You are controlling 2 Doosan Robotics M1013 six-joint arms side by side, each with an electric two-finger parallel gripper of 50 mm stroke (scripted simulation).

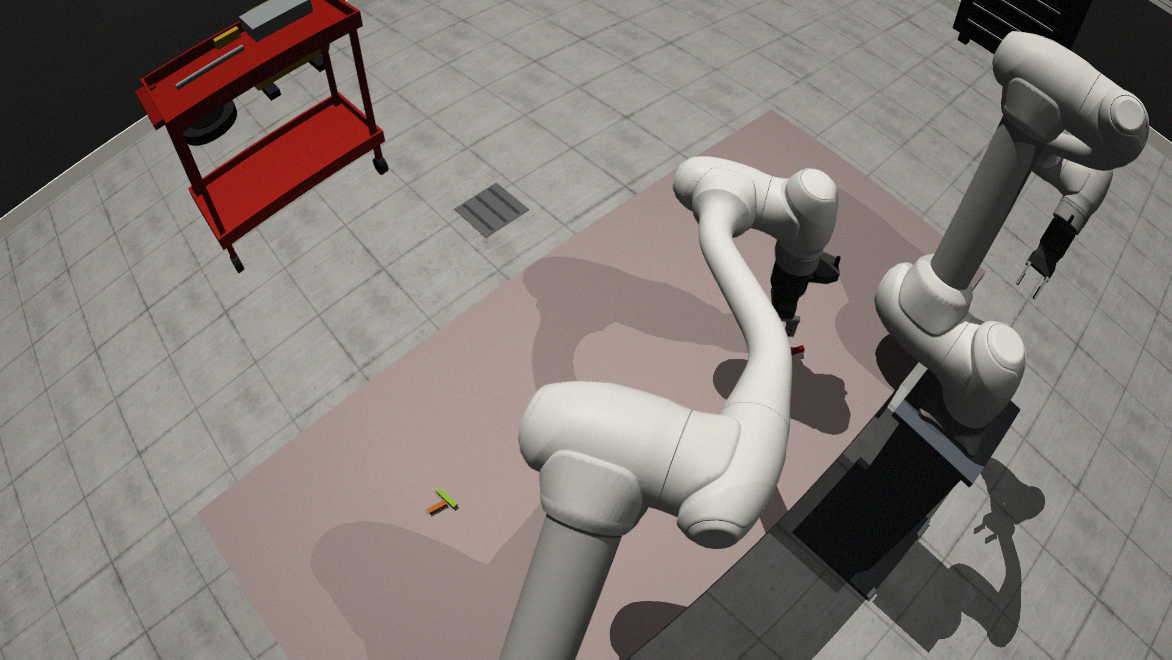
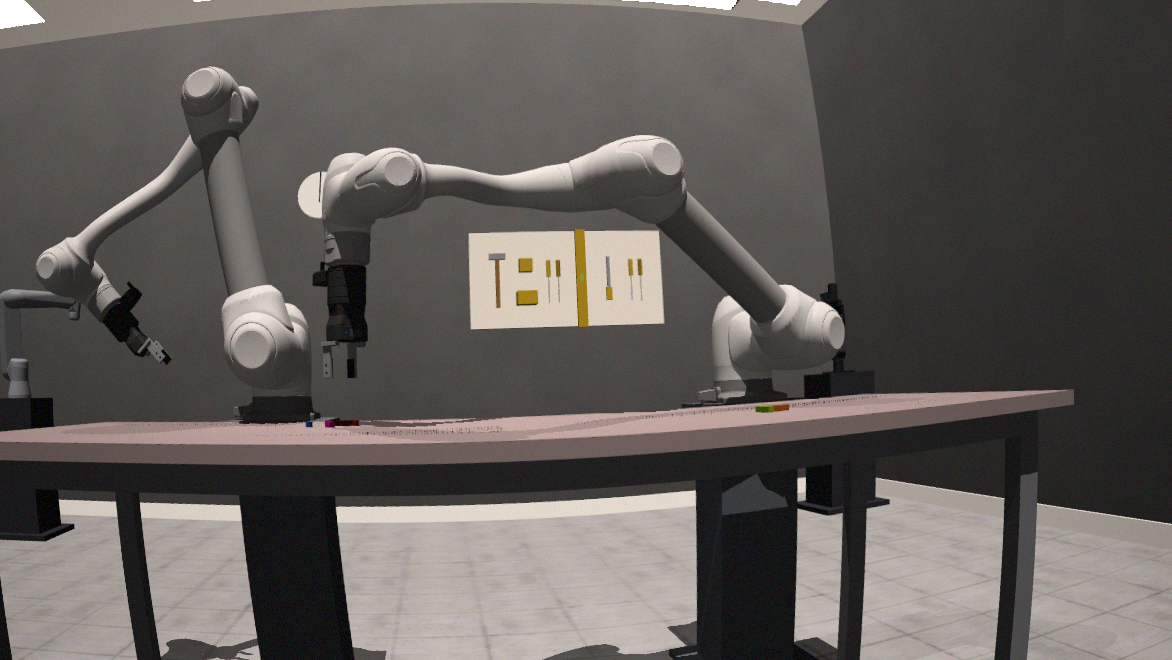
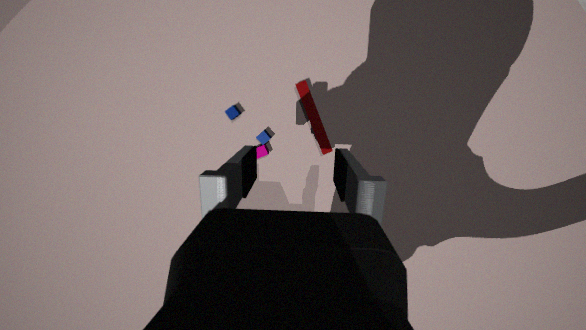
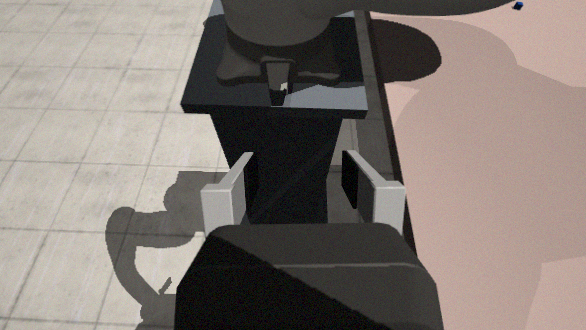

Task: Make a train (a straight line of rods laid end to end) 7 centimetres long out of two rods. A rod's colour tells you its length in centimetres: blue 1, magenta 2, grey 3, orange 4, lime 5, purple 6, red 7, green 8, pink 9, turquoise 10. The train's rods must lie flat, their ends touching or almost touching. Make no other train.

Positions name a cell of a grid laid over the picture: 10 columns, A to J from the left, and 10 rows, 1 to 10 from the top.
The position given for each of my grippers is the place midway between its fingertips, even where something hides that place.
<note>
In view: my left gripper (image 2: C6), my right gripper (image 2: B6) and a red rod (image 3: F3).
My left gripper also shows in image 1 (image 1: G5) and in image 3 (image 3: F5). My right gripper shows as well in image 1 (image 1: I5) and in image 4 (image 4: F6). Image 4 does not show the red rod: it is out of frame.
</note>
